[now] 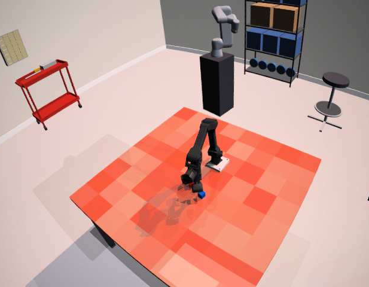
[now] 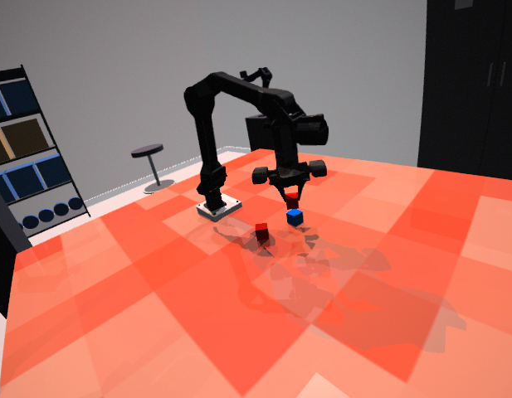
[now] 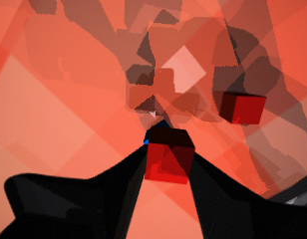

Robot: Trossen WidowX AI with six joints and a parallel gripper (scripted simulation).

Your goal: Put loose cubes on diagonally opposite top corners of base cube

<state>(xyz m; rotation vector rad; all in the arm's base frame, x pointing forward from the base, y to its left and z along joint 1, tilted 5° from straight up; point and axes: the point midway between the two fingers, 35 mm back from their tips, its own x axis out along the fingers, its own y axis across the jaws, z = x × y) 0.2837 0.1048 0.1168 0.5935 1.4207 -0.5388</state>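
Now: the blue base cube 20 mm behind my gripper tip, 20 mm to the left of it and 60 mm below it.
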